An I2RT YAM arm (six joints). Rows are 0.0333 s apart.
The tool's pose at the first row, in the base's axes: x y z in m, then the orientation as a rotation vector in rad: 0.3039, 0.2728, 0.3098, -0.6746, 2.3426, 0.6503
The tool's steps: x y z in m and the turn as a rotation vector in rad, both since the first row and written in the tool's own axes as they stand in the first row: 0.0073, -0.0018, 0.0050, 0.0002, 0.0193, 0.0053; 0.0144, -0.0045, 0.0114, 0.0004, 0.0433, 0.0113; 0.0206, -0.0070, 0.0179, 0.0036, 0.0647, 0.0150; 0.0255, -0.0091, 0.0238, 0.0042, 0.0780, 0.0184; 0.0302, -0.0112, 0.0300, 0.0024, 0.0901, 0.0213; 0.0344, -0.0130, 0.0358, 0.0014, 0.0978, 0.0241; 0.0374, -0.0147, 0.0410, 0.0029, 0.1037, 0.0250; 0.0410, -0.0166, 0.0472, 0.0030, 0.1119, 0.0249
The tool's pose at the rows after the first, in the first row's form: 0.3020, 0.2722, 0.3010, -0.6776, 2.3629, 0.6486; 0.3014, 0.2718, 0.2911, -0.6821, 2.3878, 0.6462; 0.3014, 0.2719, 0.2818, -0.6866, 2.4098, 0.6396; 0.3017, 0.2723, 0.2738, -0.6887, 2.4238, 0.6376; 0.3023, 0.2730, 0.2658, -0.6919, 2.4360, 0.6385; 0.3029, 0.2738, 0.2585, -0.6928, 2.4442, 0.6394; 0.3040, 0.2747, 0.2524, -0.6939, 2.4503, 0.6367; 0.3053, 0.2758, 0.2452, -0.6978, 2.4578, 0.6347
